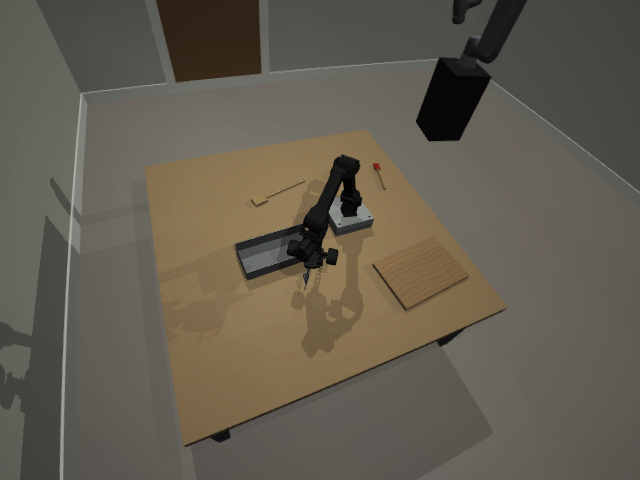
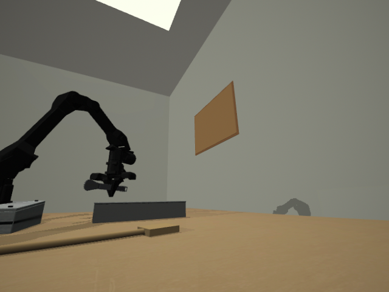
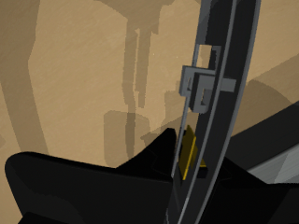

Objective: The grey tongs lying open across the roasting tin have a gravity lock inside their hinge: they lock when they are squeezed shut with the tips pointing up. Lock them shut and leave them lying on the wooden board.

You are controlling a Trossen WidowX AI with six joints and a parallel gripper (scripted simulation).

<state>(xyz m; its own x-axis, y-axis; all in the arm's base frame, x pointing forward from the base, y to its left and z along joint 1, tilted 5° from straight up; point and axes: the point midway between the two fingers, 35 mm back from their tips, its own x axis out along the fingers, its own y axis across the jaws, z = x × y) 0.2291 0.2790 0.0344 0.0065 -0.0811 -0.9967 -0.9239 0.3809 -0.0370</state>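
The wooden board lies 48 cm behind my gripper tip, 5 cm to the left of it and 7 cm below it. Also, from my gripper tip: small white cylinder (30 cm behind, 61 cm to the right, 6 cm below); roasting tin (12 cm ahead, 12 cm to the right, 5 cm below); red-tipped brush (49 cm behind, 59 cm to the right, 7 cm below).
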